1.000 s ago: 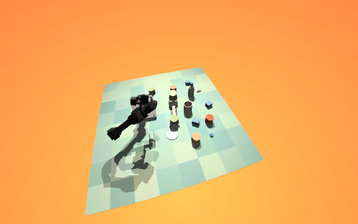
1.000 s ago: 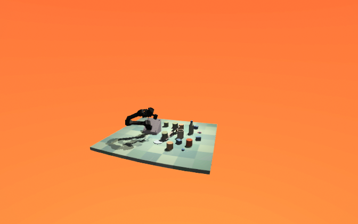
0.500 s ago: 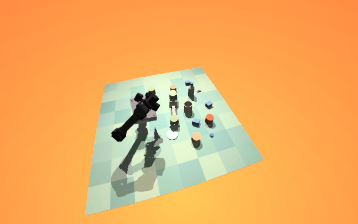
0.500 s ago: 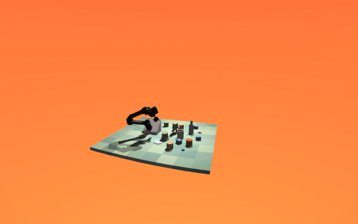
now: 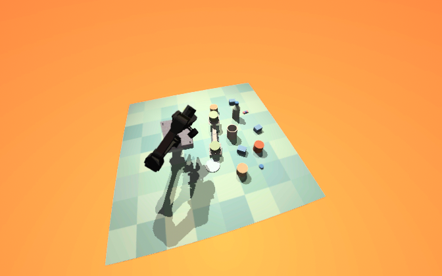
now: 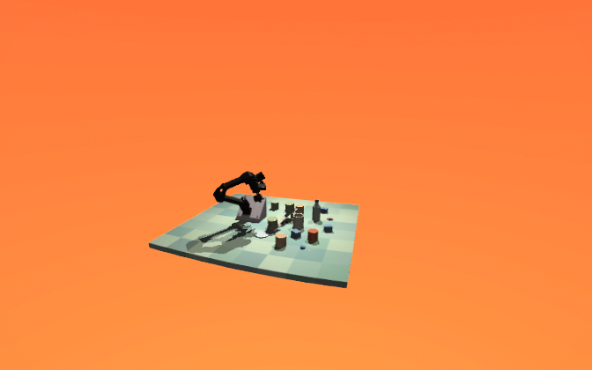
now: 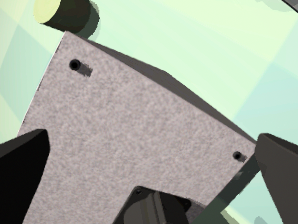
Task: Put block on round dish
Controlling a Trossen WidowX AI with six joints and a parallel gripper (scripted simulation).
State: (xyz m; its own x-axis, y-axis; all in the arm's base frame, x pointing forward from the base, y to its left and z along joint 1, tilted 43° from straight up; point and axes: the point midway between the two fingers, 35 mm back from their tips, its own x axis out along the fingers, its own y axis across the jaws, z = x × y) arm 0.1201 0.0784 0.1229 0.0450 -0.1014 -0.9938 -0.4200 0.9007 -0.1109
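Now: gripper tip 150 mm short of the pale block, 150 mm above it and 140 mm to the left of it. From my gripper tip the other things lie so: balance beam: 180 mm ahead, 150 mm below, 10 mm to the right; beige cup: 310 mm ahead, 150 mm below, 40 mm to the right; round white dish: 240 mm to the right, 190 mm below, 100 mm ahead.
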